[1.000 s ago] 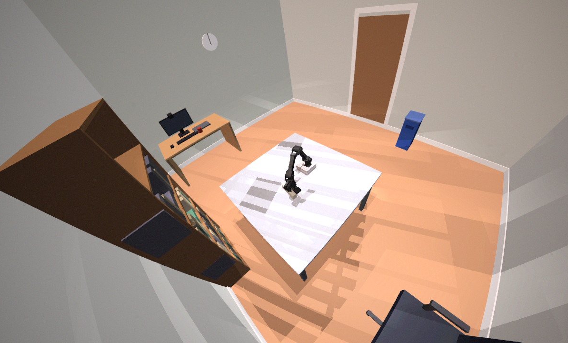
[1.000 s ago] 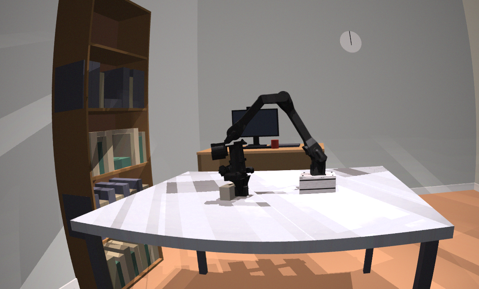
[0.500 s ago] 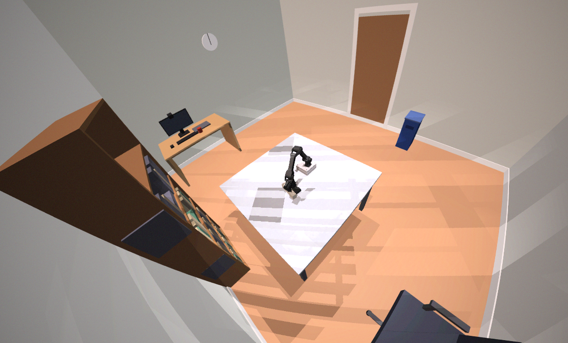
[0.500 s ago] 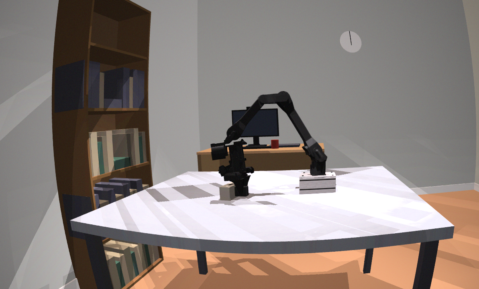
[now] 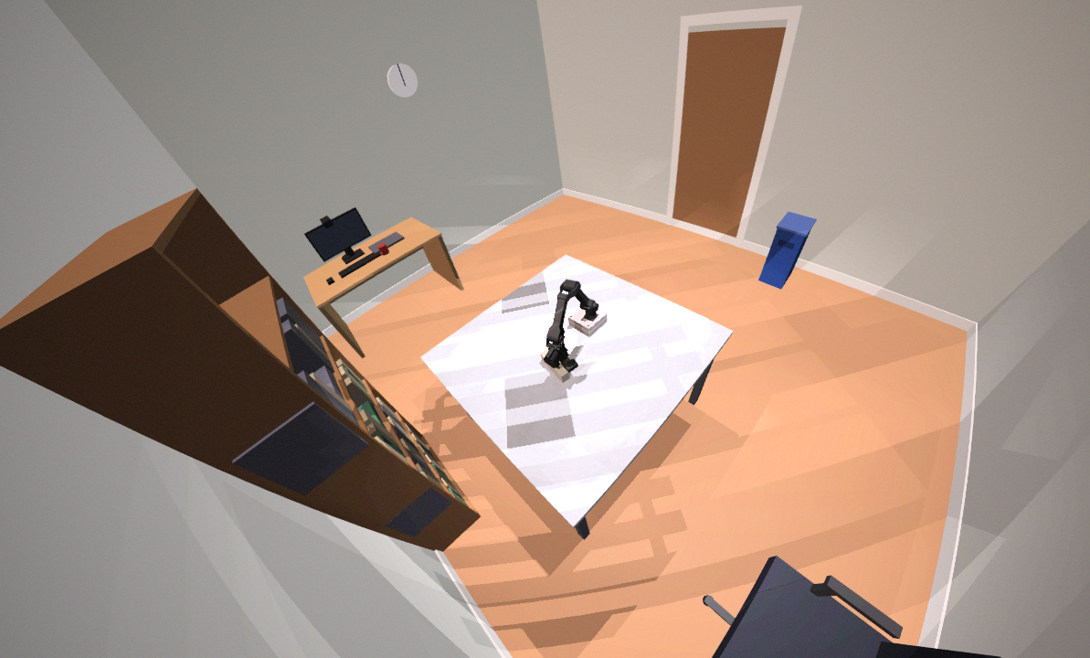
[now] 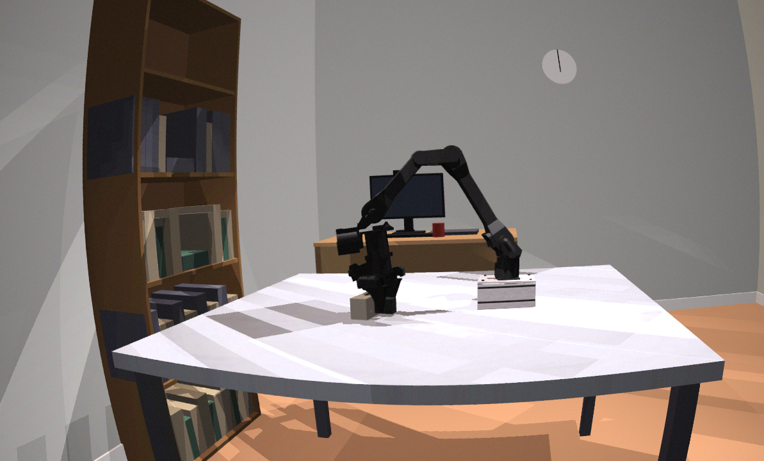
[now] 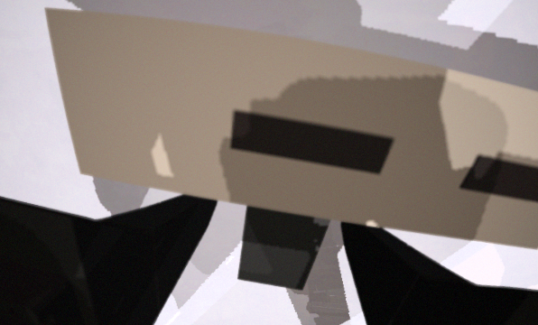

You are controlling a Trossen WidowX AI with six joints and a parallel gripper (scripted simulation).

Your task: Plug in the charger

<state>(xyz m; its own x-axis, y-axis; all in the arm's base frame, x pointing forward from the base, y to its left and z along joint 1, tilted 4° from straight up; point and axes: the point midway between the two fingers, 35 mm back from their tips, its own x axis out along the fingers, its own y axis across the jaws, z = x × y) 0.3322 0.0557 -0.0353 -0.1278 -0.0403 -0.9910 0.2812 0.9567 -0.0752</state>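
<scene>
Now: gripper tip 2 cm short of the two-prong charger and 1 cm below it.
</scene>
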